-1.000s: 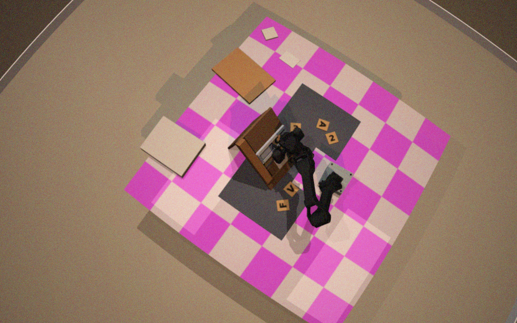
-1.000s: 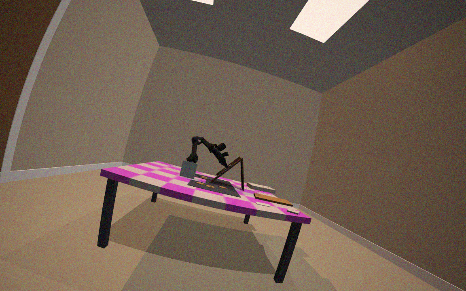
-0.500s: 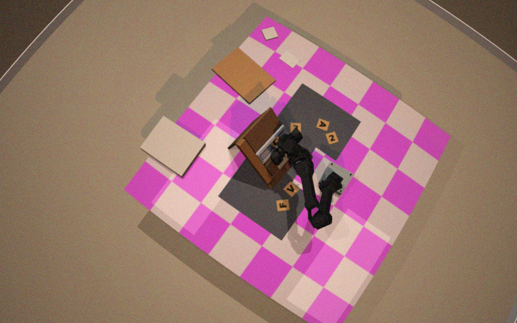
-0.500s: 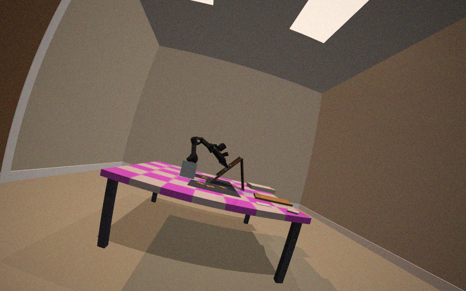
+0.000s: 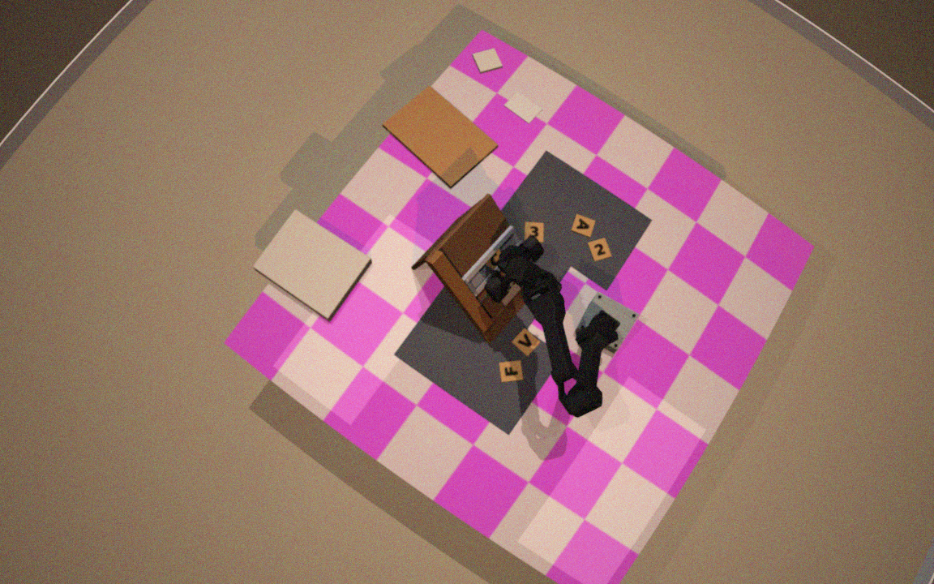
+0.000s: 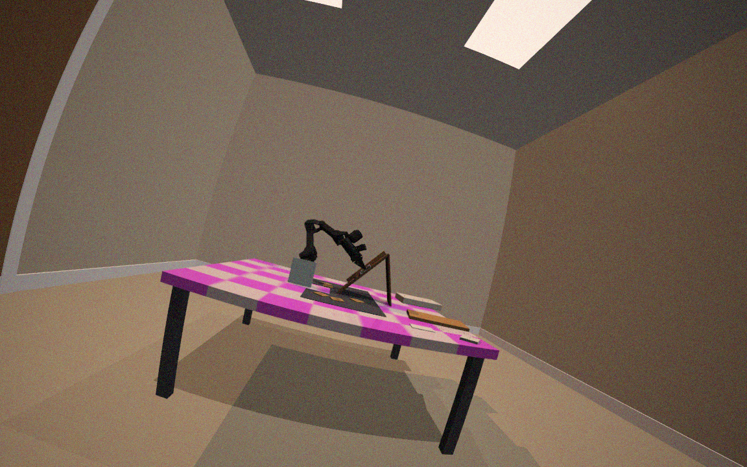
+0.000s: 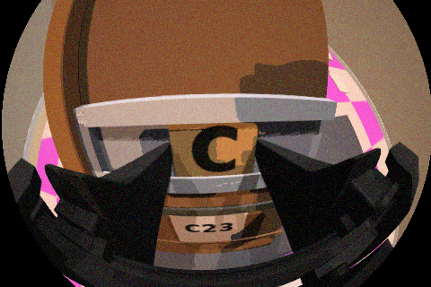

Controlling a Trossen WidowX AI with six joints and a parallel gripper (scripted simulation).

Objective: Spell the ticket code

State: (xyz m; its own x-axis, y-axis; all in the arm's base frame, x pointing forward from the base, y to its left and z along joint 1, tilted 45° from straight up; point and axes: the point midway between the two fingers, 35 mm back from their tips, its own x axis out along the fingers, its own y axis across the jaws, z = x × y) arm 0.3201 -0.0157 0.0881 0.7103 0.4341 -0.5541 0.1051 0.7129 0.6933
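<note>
My gripper tip is now 6 cm past the white ticket, 1 cm to the right of it and 9 cm above it. Also, from my gripper tip: c tile: right at my gripper tip; then 3 tile: 2 cm behind, 19 cm to the right, 16 cm below; then v tile: 19 cm behind, 10 cm to the left, 16 cm below.
</note>
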